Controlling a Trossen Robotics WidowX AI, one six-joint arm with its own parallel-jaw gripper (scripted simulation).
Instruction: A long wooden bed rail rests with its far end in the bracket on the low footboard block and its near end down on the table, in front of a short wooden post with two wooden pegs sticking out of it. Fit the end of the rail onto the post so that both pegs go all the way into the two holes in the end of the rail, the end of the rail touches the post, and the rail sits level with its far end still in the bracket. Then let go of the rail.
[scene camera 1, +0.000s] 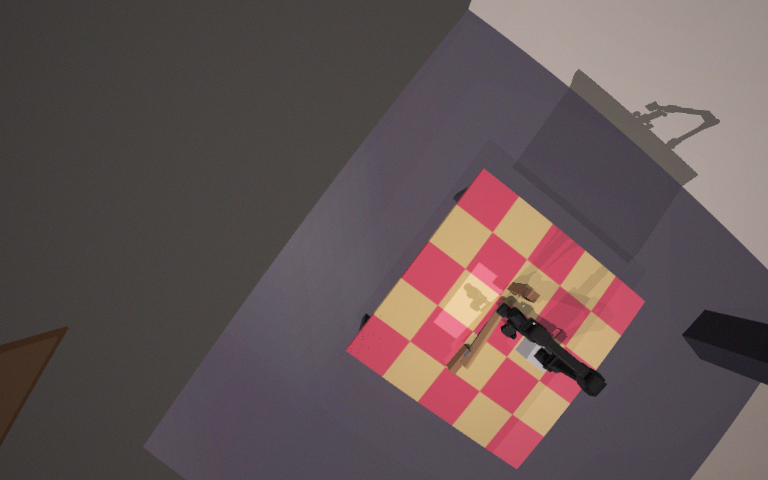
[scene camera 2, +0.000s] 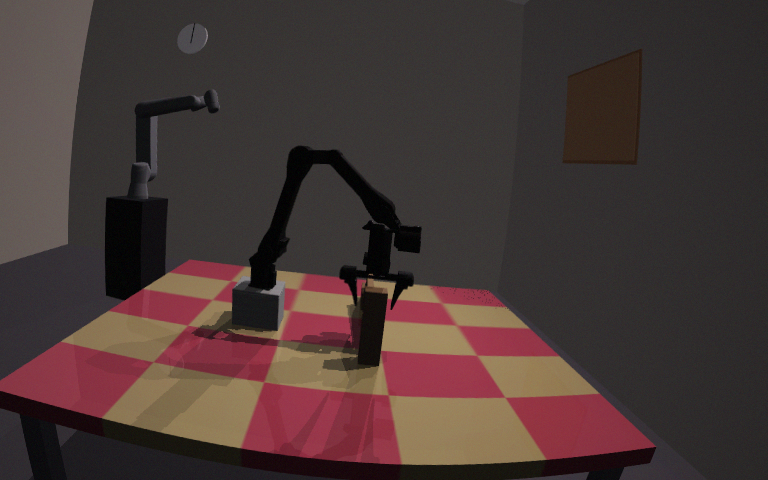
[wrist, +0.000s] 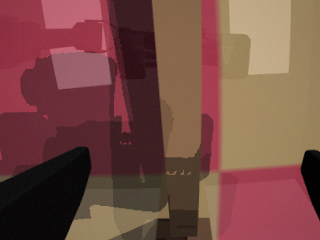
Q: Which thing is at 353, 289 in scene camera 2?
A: The gripper.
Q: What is the gripper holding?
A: Nothing.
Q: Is the gripper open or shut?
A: Open.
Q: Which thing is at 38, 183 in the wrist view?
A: The gripper.
